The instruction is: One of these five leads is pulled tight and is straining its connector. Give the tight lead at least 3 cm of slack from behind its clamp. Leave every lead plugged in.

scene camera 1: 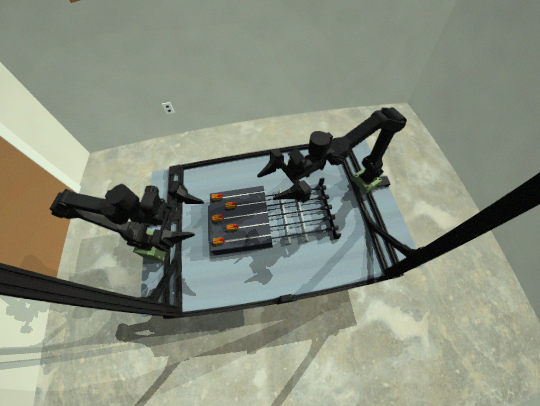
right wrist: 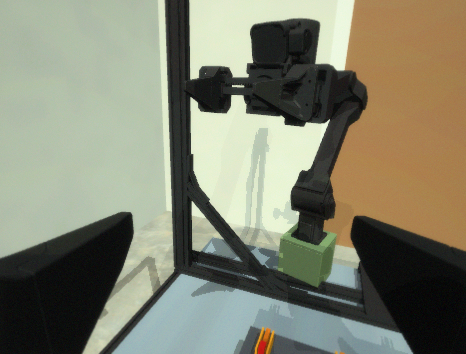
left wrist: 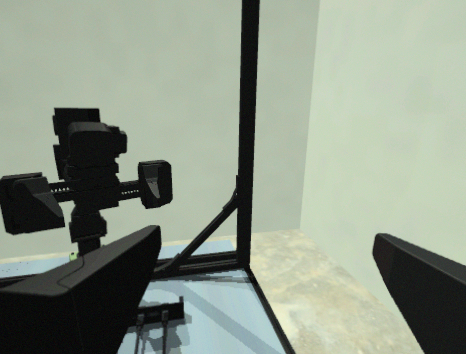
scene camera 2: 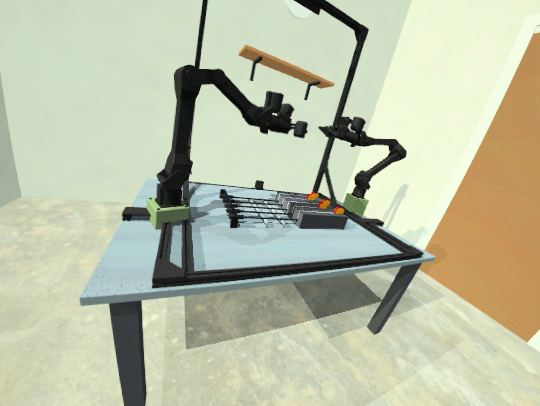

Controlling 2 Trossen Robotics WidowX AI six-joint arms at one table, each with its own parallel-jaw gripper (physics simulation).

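Where they show: left gripper, fingertip midpoint: (scene camera 1: 199,217) (right wrist: 216,87) (left wrist: 265,239) (scene camera 2: 321,127); right gripper, fingertip midpoint: (scene camera 1: 265,187) (right wrist: 244,224) (left wrist: 115,211); left arm's base at its link origin: (scene camera 1: 146,242) (right wrist: 309,235) (scene camera 2: 357,196); right arm's base at its link origin: (scene camera 1: 367,177) (scene camera 2: 168,202).
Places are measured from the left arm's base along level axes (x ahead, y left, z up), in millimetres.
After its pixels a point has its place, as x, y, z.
Observation:
Five orange-and-red pieces, among them the nearest one (scene camera 1: 218,241) @[299, 51, -24] (scene camera 2: 339,211) @[246, 268, -29], sit on a dark grooved block (scene camera 1: 250,243) (scene camera 2: 320,221). Pale straight lines run from them along the block. Thin black leads continue across two light crossbars to a black end rack (scene camera 2: 233,220) @[715, 429, -79] (left wrist: 172,311) @[769, 165, -85]. Which lead is tight cannot be told. My left gripper (scene camera 1: 198,218) @[350, 0, 324] (left wrist: 265,239) @[350, 0, 324] is open and empty, raised beside the block's left end in scene camera 1. My right gripper (scene camera 1: 267,187) @[499, 139, 272] (right wrist: 244,224) @[499, 139, 272] is open and empty, high above the block's right edge there; it hides part of the far leads.
A black frame (scene camera 2: 300,268) @[518, 631, -92] surrounds the work area on the blue table (scene camera 2: 280,250) @[553, 529, -109], with uprights and diagonal braces at its sides. Green blocks (scene camera 1: 367,182) @[922, 410, -43] (right wrist: 305,260) @[50, 16, -35] stand at the arm bases. A wooden shelf (scene camera 2: 285,66) hangs on the wall.

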